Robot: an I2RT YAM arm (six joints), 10 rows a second.
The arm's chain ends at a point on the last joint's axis. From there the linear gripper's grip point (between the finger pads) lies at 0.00 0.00 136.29 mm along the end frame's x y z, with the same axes.
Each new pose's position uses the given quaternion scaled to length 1; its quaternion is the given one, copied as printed.
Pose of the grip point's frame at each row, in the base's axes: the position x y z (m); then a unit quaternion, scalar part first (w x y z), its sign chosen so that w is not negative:
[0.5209, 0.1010, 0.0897, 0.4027, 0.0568, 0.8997, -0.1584]
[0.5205, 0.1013, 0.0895, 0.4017, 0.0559, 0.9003, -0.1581]
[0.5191, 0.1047, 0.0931, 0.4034, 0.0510, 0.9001, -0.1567]
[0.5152, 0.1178, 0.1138, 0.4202, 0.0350, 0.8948, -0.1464]
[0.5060, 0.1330, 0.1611, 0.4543, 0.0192, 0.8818, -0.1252]
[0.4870, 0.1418, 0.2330, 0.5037, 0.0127, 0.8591, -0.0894]
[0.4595, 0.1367, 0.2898, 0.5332, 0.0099, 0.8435, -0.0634]
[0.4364, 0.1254, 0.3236, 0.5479, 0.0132, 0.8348, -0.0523]
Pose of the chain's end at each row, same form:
[0.4246, 0.1461, 0.1749, 0.4027, 0.0568, 0.8997, -0.1584]
[0.4243, 0.1462, 0.1750, 0.4017, 0.0559, 0.9003, -0.1581]
[0.4223, 0.1488, 0.1783, 0.4034, 0.0510, 0.9001, -0.1567]
[0.4141, 0.1575, 0.1961, 0.4202, 0.0350, 0.8948, -0.1464]
[0.3975, 0.1655, 0.2369, 0.4543, 0.0192, 0.8818, -0.1252]
[0.3693, 0.1645, 0.2979, 0.5037, 0.0127, 0.8591, -0.0894]
[0.3371, 0.1527, 0.3475, 0.5332, 0.0099, 0.8435, -0.0634]
[0.3119, 0.1393, 0.3773, 0.5479, 0.0132, 0.8348, -0.0523]

